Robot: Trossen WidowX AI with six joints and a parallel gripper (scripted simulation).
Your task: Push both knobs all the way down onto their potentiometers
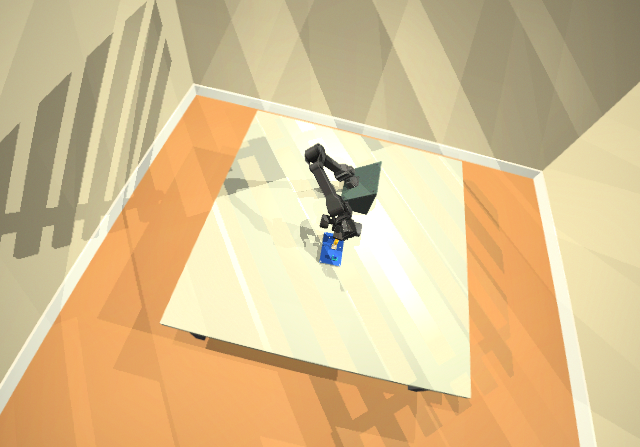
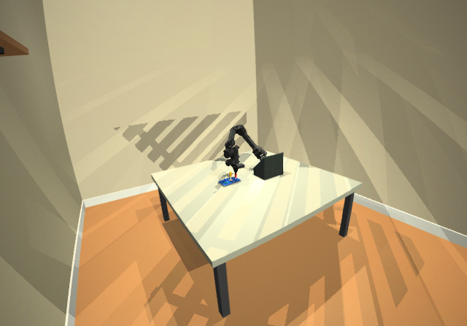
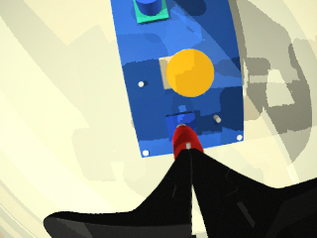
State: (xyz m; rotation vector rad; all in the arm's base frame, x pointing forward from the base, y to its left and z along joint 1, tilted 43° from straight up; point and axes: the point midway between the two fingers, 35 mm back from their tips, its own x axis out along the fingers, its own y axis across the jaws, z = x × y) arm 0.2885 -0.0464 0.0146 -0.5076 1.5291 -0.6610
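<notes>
Now: gripper tip 10 mm above the red knob. The rest, counted from my gripper tip: yellow knob 50 mm ahead.
</notes>
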